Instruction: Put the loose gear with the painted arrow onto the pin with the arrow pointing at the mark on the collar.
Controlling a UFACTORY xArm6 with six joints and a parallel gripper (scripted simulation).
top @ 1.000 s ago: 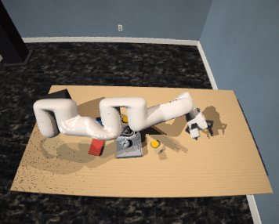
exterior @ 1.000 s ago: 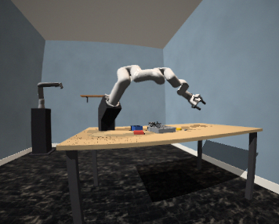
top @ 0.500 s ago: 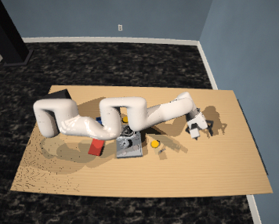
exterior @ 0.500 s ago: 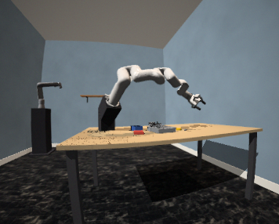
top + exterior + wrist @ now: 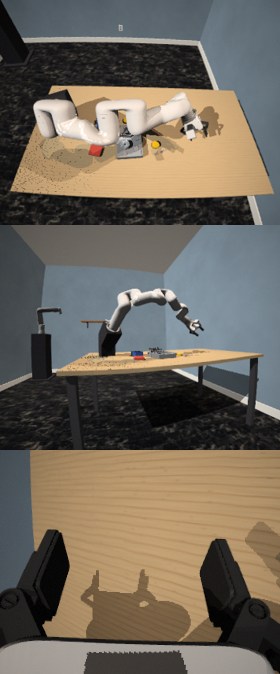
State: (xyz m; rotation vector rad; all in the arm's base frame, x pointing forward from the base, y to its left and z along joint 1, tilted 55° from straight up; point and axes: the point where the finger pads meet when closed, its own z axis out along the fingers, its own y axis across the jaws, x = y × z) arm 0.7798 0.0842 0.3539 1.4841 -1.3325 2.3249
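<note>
Right now my hand is 43 cm past the grey toothed gear, 17 cm above it and 6 cm to the right of it. From my hand the other things lie so: red block (63 cm behind, 22 cm below, 7 cm to the left); blue block (59 cm behind, 24 cm to the left, 21 cm below); grey screw (22 cm below, 18 cm behind, 1 cm to the left).
</note>
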